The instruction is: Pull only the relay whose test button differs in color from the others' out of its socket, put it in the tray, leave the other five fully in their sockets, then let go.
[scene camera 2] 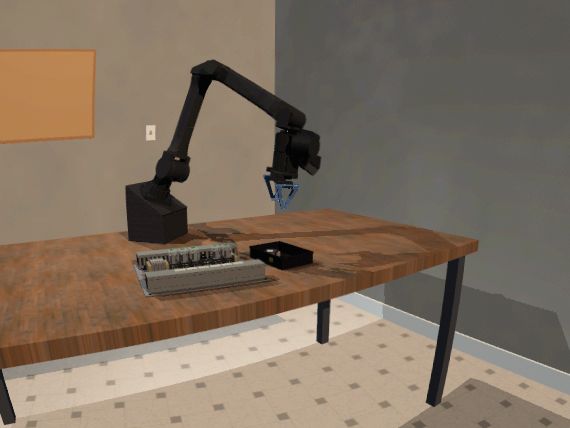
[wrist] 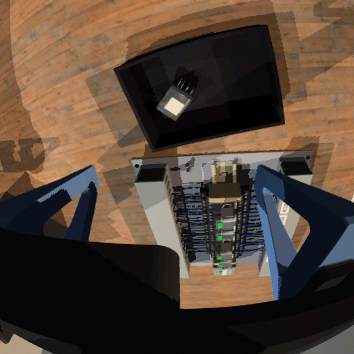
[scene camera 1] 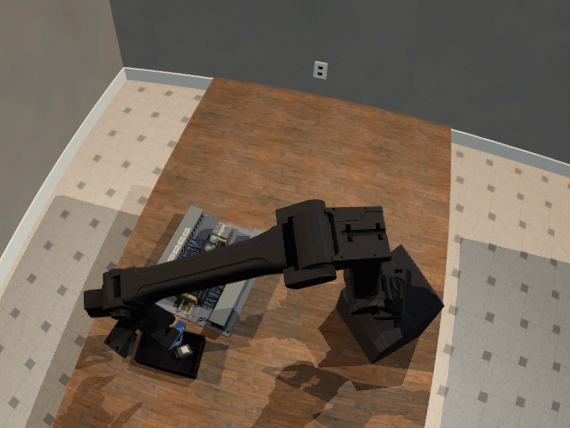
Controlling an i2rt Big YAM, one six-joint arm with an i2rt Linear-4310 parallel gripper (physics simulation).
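Seen in the pictures: gripper, between the fingertips: point(scene camera 2: 278, 204) point(wrist: 175, 173) point(scene camera 1: 163, 332); arm's base, origin of its link: point(scene camera 2: 154, 196) point(scene camera 1: 388, 293).
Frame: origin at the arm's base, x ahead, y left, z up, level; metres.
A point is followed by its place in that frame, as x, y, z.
One relay point(scene camera 1: 185, 351) @(0.447, 0.229, -0.132) point(scene camera 2: 272, 251) @(0.464, 0.224, -0.132) point(wrist: 175, 104) @(0.453, 0.226, -0.132) lies on its side in the black tray point(scene camera 1: 200, 357) @(0.408, 0.230, -0.142) point(scene camera 2: 296, 260) @(0.568, 0.237, -0.137) point(wrist: 220, 136) @(0.496, 0.182, -0.121); its pins and pale face show, with a small bluish mark at one end. Several relays point(wrist: 223, 226) @(0.479, 0.044, -0.099) with green buttons stand in the socket row on the grey panel point(wrist: 139, 161) @(0.371, 0.145, -0.153); a dark gap shows among them. They look upright, but how fully they sit is too small to tell. My gripper point(scene camera 2: 279, 204) @(0.474, 0.238, 0.008) point(wrist: 175, 173) @(0.474, 0.238, 0.008) is open and empty, well above the tray and panel, touching neither. In scene camera 1, my arm hides part of the row.
Tall grey wire ducts point(scene camera 2: 205, 277) point(wrist: 162, 210) run along both sides of the relay row. A tan end block point(wrist: 224, 191) @(0.487, 0.088, -0.127) stands at the row's tray end. The tray is beside that panel end. My arm's black base point(scene camera 1: 395, 320) @(-0.031, 0.062, -0.012) point(scene camera 2: 157, 215) @(0.096, -0.019, -0.055) stands on the wooden table point(scene camera 2: 375, 255) @(0.616, 0.505, -0.156).
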